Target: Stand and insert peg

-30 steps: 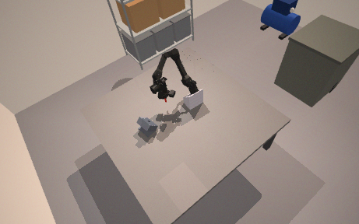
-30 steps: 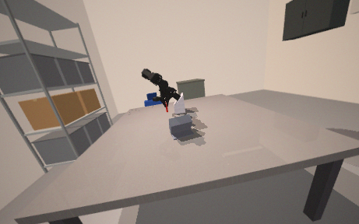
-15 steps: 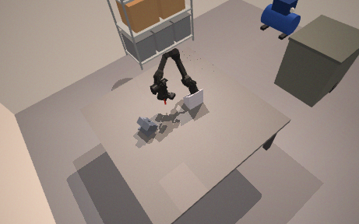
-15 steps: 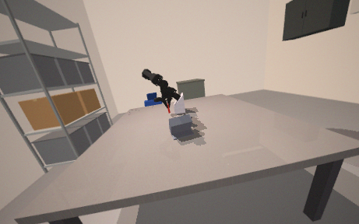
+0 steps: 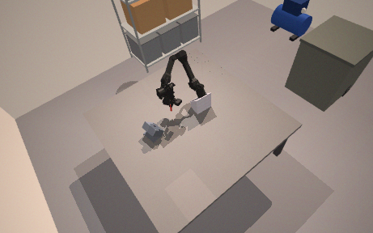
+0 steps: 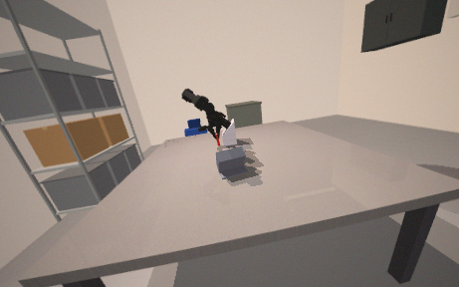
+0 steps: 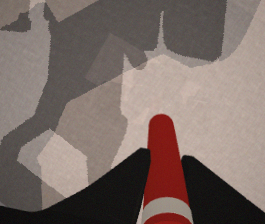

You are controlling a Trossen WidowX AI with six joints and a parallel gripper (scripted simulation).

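Now: gripper tip 220 mm short of the grey sloped panel, 50 mm above it and 30 mm to the right of it. The rest, counted from my gripper tip: red peg 20 mm above.
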